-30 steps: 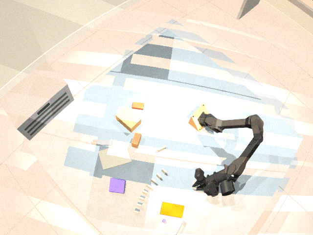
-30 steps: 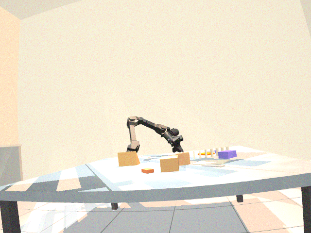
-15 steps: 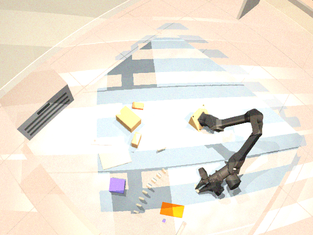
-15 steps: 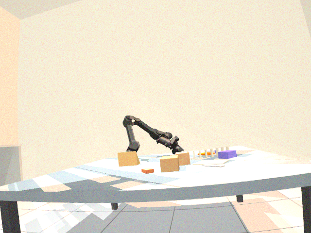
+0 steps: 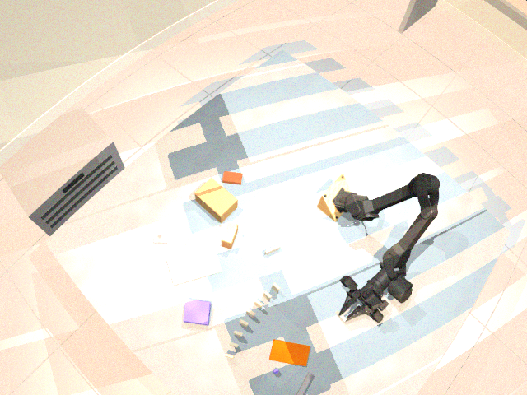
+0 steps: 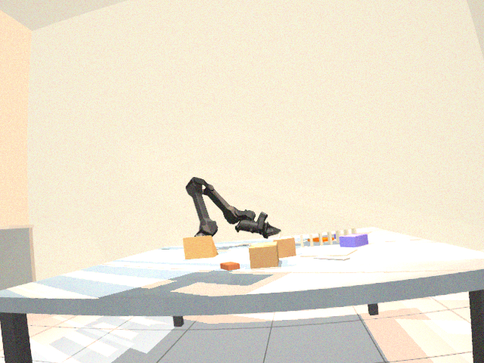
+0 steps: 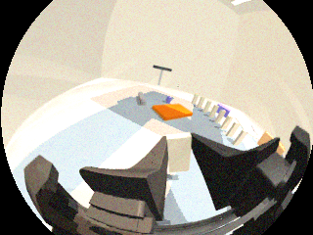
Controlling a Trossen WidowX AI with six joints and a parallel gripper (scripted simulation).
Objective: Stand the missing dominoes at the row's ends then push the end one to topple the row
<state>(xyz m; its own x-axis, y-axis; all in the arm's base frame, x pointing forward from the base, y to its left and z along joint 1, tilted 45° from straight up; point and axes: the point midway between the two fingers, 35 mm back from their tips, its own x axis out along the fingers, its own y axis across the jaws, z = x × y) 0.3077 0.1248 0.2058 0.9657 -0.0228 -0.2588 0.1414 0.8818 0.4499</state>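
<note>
Now: gripper tip 440 mm to the left of the tan block, 30 mm above it and 10 mm past it. From my gripper tip the other things lie so: orange-yellow plate: 170 mm ahead, 60 mm to the right, 50 mm below; then sheet: 480 mm to the right, 130 mm ahead, 60 mm below; then purple block: 360 mm to the right, 250 mm ahead, 40 mm below.
</note>
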